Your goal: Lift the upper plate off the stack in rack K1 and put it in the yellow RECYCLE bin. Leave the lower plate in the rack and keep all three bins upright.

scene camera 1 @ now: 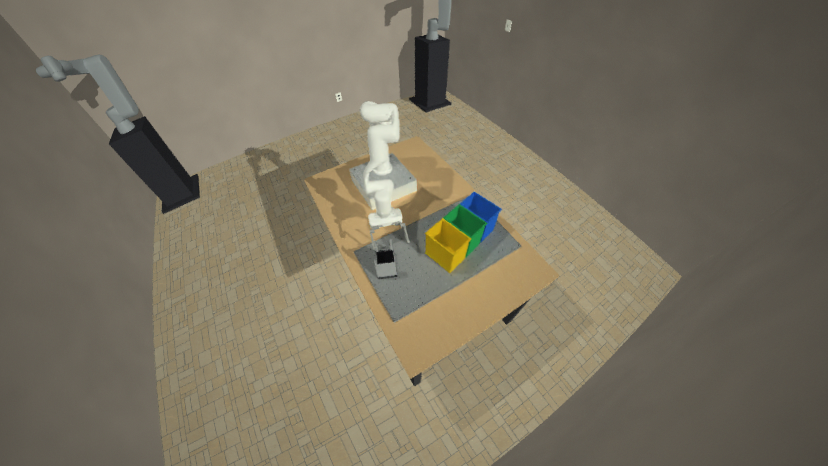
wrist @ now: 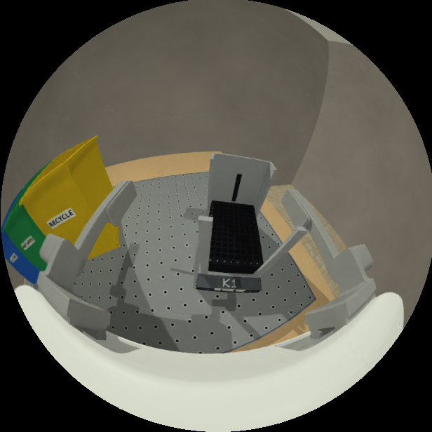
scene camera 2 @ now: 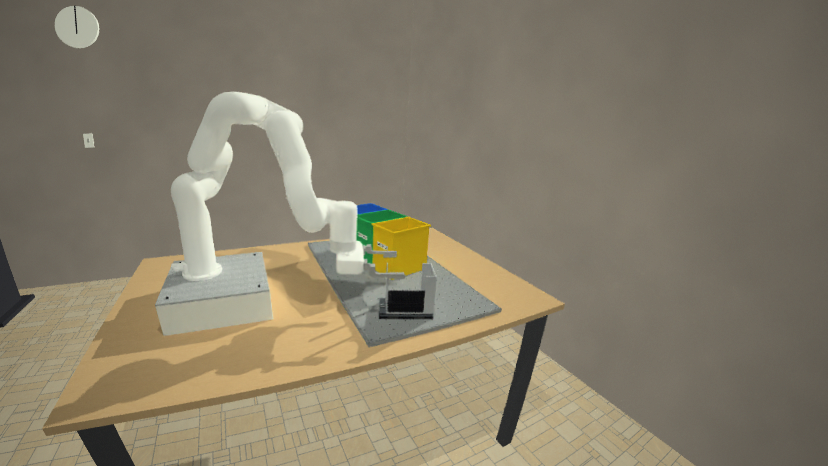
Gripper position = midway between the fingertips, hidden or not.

I see my gripper (scene camera 2: 400,264), a yellow recycle bin (scene camera 2: 409,237) and a blue bin (scene camera 1: 475,203).
The yellow recycle bin shows as well in scene camera 1 (scene camera 1: 445,244) and in the wrist view (wrist: 61,199). My gripper also shows in the wrist view (wrist: 210,188).
